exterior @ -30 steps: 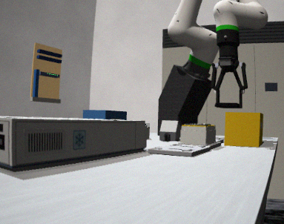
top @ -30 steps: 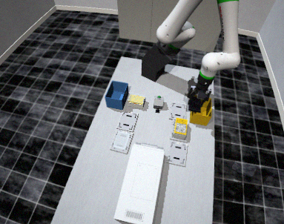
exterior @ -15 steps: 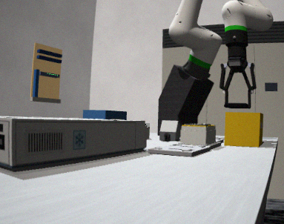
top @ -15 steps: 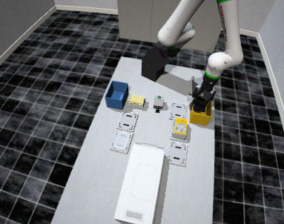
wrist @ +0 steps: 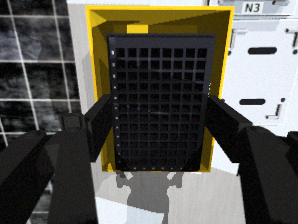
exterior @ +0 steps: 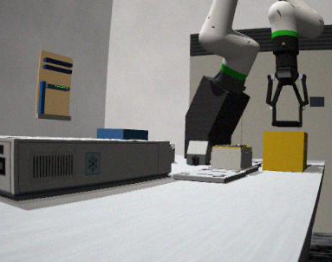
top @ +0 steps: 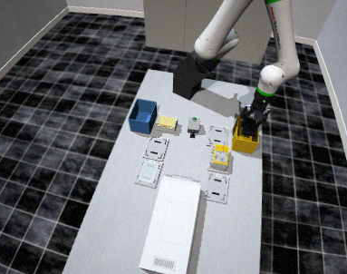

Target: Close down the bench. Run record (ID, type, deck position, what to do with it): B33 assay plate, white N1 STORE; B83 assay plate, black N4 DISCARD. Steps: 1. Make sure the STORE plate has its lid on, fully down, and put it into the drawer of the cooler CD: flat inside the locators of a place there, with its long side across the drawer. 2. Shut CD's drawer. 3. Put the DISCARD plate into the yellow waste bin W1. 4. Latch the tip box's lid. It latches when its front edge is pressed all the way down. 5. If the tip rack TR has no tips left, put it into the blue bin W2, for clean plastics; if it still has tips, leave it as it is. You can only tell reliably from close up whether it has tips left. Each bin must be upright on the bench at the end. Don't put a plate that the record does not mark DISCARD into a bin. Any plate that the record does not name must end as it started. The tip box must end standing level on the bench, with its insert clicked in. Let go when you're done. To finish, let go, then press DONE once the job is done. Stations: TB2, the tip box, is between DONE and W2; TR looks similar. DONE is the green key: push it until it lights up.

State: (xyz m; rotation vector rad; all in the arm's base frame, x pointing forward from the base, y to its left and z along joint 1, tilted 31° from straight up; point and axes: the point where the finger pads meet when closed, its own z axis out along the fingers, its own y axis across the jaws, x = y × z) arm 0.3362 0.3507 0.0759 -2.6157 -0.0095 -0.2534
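Right now my hand is 33 cm to the left of the green done key, 10 cm above it and 3 cm past it. From my hand the other things lie so: black assay plate: 2 cm below; yellow-topped tip holder: 18 cm ahead, 13 cm to the right, 11 cm below; yellow bin W1: 13 cm below.
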